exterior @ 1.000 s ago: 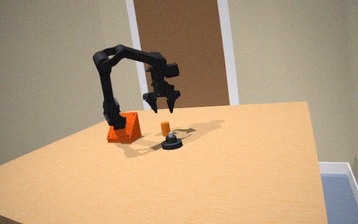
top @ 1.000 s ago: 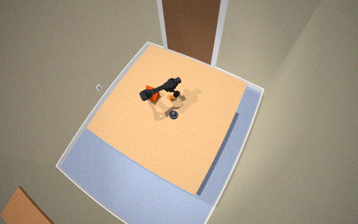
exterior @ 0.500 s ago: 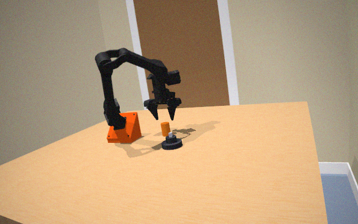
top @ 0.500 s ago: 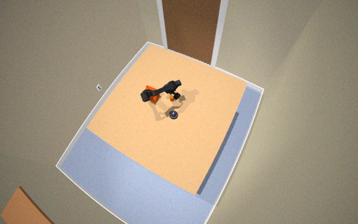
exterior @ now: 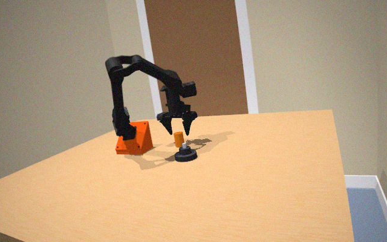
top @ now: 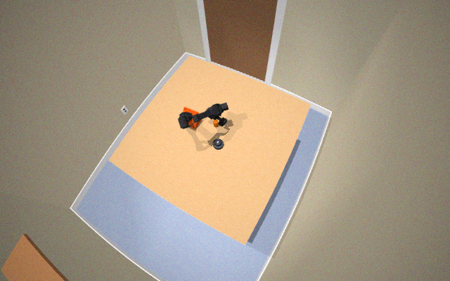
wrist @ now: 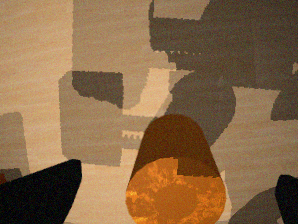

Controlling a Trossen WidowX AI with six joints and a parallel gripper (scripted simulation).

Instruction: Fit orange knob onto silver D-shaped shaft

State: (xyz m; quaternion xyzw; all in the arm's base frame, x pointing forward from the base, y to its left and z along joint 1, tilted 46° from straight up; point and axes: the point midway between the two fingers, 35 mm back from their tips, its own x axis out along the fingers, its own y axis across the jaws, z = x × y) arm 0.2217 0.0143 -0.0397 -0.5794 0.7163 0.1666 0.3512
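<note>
Now: gripper tip right at the orange knob. The rest, counted from my gripper tip: round pedestal (16 cm to the right, 8 cm ahead, 2 cm below).
</note>
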